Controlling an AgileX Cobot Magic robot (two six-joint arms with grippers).
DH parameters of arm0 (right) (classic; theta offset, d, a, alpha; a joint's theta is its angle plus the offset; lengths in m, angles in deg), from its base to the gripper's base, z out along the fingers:
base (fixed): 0 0 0 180
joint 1: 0 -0.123 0 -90
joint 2: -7.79 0 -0.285 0
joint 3: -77.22 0 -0.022 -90
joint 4: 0 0.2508 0 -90
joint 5: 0 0 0.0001 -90
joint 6: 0 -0.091 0 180
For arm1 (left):
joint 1: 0 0.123 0 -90
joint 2: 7.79 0 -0.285 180
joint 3: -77.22 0 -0.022 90
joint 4: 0 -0.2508 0 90
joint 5: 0 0 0.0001 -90
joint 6: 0 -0.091 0 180
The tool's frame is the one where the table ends.
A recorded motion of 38 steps. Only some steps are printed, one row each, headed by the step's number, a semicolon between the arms.
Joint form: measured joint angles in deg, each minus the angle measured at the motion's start. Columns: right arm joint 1, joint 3, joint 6, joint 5, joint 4, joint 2; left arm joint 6, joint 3, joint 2, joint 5, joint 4, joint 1.
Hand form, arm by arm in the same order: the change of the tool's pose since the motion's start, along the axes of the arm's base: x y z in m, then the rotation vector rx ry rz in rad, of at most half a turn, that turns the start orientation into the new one. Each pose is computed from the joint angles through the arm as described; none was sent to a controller.
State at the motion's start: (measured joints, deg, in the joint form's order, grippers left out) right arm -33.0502 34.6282 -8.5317 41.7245 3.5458 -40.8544; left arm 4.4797 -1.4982 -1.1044 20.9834 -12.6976 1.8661
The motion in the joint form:
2: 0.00 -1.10 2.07 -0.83 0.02 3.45; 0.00 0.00 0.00 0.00 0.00 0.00
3: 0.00 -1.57 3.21 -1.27 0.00 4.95; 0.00 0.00 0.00 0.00 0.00 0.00
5: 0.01 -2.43 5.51 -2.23 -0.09 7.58; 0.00 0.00 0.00 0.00 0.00 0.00
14: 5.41 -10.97 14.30 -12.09 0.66 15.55; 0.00 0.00 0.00 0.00 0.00 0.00
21: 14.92 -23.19 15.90 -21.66 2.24 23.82; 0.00 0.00 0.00 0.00 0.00 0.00
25: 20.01 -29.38 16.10 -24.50 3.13 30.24; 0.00 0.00 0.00 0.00 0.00 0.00
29: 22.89 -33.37 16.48 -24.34 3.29 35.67; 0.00 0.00 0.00 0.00 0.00 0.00
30: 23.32 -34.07 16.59 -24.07 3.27 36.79; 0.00 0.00 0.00 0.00 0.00 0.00
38: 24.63 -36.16 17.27 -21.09 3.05 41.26; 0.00 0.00 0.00 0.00 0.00 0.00
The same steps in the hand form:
2: -0.0084 -0.0055 0.0024 0.0086 -0.0623 0.0229; 0.0000 0.0000 0.0000 0.0000 0.0000 0.0000
3: -0.0120 -0.0079 0.0033 0.0098 -0.0931 0.0351; 0.0000 0.0000 0.0000 0.0000 0.0000 0.0000
5: -0.0180 -0.0120 0.0048 0.0085 -0.1525 0.0582; 0.0000 0.0000 0.0000 0.0000 0.0000 0.0000
14: -0.0266 -0.0282 -0.0166 -0.0168 -0.3559 0.0345; 0.0000 0.0000 0.0000 0.0000 0.0000 0.0000
21: -0.0338 -0.0466 -0.0616 -0.0083 -0.4439 -0.1406; 0.0000 0.0000 0.0000 0.0000 0.0000 0.0000
25: -0.0417 -0.0555 -0.0856 0.0000 -0.4900 -0.2387; 0.0000 0.0000 0.0000 0.0000 0.0000 0.0000
29: -0.0480 -0.0600 -0.1034 -0.0080 -0.5130 -0.2862; 0.0000 0.0000 0.0000 0.0000 0.0000 0.0000
30: -0.0493 -0.0606 -0.1067 -0.0109 -0.5163 -0.2921; 0.0000 0.0000 0.0000 0.0000 0.0000 0.0000
38: -0.0544 -0.0623 -0.1192 -0.0318 -0.5118 -0.3010; 0.0000 0.0000 0.0000 0.0000 0.0000 0.0000

